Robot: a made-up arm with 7 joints.
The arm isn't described. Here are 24 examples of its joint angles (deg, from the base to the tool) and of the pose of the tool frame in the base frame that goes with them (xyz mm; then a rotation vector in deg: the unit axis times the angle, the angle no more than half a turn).
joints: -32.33 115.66 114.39 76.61 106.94 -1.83 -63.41
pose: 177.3 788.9 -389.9 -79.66 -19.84 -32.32
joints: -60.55 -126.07 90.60 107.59 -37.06 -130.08 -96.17
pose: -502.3 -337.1 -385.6 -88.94 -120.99 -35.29
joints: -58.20 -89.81 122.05 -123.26 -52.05 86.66 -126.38
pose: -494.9 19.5 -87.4 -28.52 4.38 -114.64
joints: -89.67 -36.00 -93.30 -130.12 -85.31 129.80 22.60
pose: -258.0 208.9 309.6 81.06 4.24 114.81
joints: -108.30 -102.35 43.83 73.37 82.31 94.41 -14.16
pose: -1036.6 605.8 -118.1 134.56 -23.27 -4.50
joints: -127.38 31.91 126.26 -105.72 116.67 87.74 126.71
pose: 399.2 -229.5 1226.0 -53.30 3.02 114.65
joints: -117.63 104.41 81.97 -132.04 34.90 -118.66 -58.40
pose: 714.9 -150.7 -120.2 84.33 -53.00 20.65
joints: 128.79 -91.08 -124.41 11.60 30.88 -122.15 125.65
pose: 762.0 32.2 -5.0 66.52 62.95 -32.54
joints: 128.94 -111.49 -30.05 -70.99 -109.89 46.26 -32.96
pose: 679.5 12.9 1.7 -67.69 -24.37 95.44
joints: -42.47 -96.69 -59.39 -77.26 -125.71 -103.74 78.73
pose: -647.6 -608.5 -160.7 74.62 74.63 31.88
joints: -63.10 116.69 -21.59 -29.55 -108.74 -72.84 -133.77
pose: 539.6 620.1 -293.3 -29.54 -60.05 -104.32
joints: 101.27 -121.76 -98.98 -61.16 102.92 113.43 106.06
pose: 1119.7 -114.6 -548.7 68.17 -140.94 82.46
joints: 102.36 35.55 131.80 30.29 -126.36 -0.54 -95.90
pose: -464.1 -259.2 520.3 139.87 -15.63 42.43
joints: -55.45 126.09 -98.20 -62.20 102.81 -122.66 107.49
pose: 322.9 454.5 -609.6 130.38 68.65 12.84
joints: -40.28 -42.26 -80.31 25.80 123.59 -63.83 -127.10
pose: -711.9 -338.8 524.4 50.58 -78.90 17.62
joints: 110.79 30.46 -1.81 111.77 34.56 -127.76 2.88
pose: -390.2 -521.4 646.1 -7.57 -53.05 -14.46
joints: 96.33 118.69 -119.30 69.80 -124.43 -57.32 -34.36
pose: -777.6 -217.3 -197.3 -42.82 12.16 -29.50
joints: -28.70 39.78 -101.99 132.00 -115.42 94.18 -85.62
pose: -189.5 424.7 394.2 12.19 -53.63 19.18
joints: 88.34 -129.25 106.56 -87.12 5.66 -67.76 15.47
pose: 561.5 -109.7 -364.5 -28.17 113.80 -35.46
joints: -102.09 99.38 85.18 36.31 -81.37 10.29 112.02
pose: 674.2 226.0 -89.5 -97.56 22.90 -92.37
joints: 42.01 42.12 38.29 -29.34 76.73 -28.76 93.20
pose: -395.5 459.1 418.5 118.74 -21.10 71.95
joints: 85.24 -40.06 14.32 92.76 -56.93 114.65 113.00
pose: 169.0 -253.1 340.4 168.85 27.55 24.50
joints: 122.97 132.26 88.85 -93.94 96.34 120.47 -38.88
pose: -677.0 -587.7 -673.6 116.53 50.70 86.70
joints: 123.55 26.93 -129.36 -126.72 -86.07 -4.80 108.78
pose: 181.3 -416.8 851.0 -8.55 -1.43 124.05
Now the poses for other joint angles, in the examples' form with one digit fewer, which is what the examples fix.
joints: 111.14 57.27 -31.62 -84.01 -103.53 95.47 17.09
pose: -183 -470 243 10.4 -152.1 -39.1
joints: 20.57 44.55 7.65 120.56 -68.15 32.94 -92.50
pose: -213 104 563 -90.9 -143.2 49.2
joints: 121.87 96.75 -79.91 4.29 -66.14 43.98 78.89
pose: -322 -482 345 70.2 31.2 -152.8
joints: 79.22 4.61 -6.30 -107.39 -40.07 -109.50 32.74
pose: 90 -248 808 3.7 58.4 67.9
